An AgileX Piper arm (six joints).
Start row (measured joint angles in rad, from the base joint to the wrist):
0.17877, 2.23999, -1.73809, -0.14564, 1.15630, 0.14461
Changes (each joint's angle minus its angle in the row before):
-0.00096, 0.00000, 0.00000, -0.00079, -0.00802, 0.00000
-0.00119, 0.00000, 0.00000, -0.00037, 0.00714, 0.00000
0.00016, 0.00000, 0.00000, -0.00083, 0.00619, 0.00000
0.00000, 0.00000, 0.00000, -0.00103, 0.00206, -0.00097
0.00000, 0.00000, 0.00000, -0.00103, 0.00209, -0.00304
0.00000, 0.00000, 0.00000, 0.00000, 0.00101, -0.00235
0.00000, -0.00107, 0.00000, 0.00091, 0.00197, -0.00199
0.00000, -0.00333, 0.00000, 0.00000, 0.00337, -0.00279
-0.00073, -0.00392, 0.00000, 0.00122, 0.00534, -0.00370
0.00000, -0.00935, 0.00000, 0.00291, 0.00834, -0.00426
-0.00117, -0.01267, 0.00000, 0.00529, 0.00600, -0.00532
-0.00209, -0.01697, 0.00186, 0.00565, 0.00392, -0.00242
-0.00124, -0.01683, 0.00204, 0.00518, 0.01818, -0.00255
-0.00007, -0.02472, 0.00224, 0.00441, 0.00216, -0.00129
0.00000, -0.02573, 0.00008, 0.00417, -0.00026, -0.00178
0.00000, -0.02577, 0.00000, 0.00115, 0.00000, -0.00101
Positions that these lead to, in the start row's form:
0.17781, 2.23999, -1.73809, -0.14643, 1.14828, 0.14461
0.17662, 2.23999, -1.73809, -0.14680, 1.15542, 0.14461
0.17678, 2.23999, -1.73809, -0.14763, 1.16161, 0.14461
0.17678, 2.23999, -1.73809, -0.14866, 1.16367, 0.14364
0.17678, 2.23999, -1.73809, -0.14969, 1.16576, 0.14060
0.17678, 2.23999, -1.73809, -0.14969, 1.16677, 0.13825
0.17678, 2.23892, -1.73809, -0.14878, 1.16874, 0.13626
0.17678, 2.23559, -1.73809, -0.14878, 1.17211, 0.13347
0.17605, 2.23167, -1.73809, -0.14756, 1.17745, 0.12977
0.17605, 2.22232, -1.73809, -0.14465, 1.18579, 0.12551
0.17488, 2.20965, -1.73809, -0.13936, 1.19179, 0.12019
0.17279, 2.19268, -1.73623, -0.13371, 1.19571, 0.11777
0.17155, 2.17585, -1.73419, -0.12853, 1.21389, 0.11522
0.17148, 2.15113, -1.73195, -0.12412, 1.21605, 0.11393
0.17148, 2.12540, -1.73187, -0.11995, 1.21579, 0.11215
0.17148, 2.09963, -1.73187, -0.11880, 1.21579, 0.11114

